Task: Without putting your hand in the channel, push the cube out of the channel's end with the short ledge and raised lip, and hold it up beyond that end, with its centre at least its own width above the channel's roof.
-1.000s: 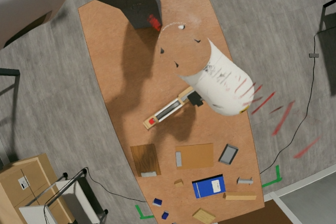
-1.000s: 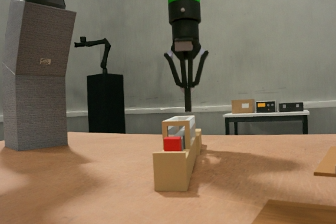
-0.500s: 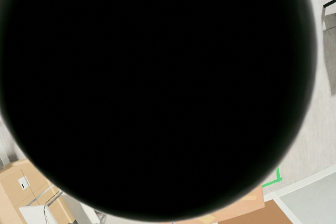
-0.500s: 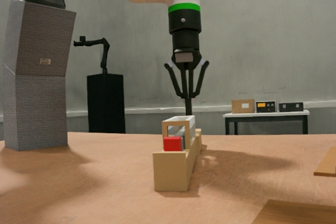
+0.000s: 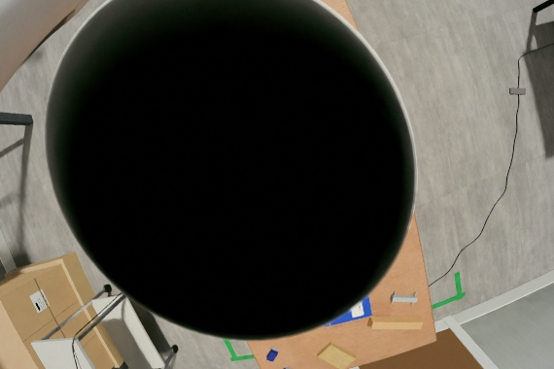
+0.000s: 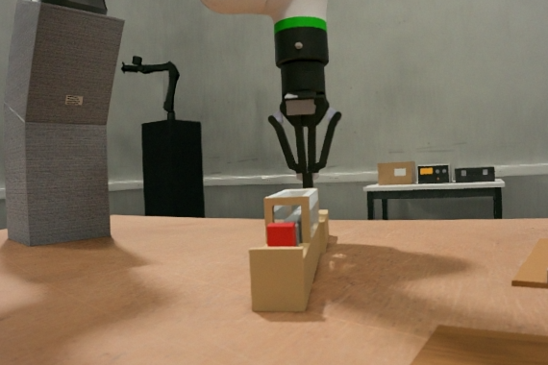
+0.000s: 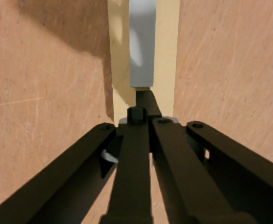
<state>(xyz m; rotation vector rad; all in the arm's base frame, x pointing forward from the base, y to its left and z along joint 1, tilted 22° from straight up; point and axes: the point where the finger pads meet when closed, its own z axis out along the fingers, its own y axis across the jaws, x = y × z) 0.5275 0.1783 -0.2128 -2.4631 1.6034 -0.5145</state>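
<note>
Right now the red cube is 29 cm to the right of my hand, 12 cm ahead of it and 2 cm below it. Also, from my hand: thin grey stick 8 cm to the right, 4 cm ahead, 3 cm below; grey bar 21 cm to the right, 9 cm ahead, 3 cm below; channel 18 cm to the right, 8 cm ahead, 3 cm below.
</note>
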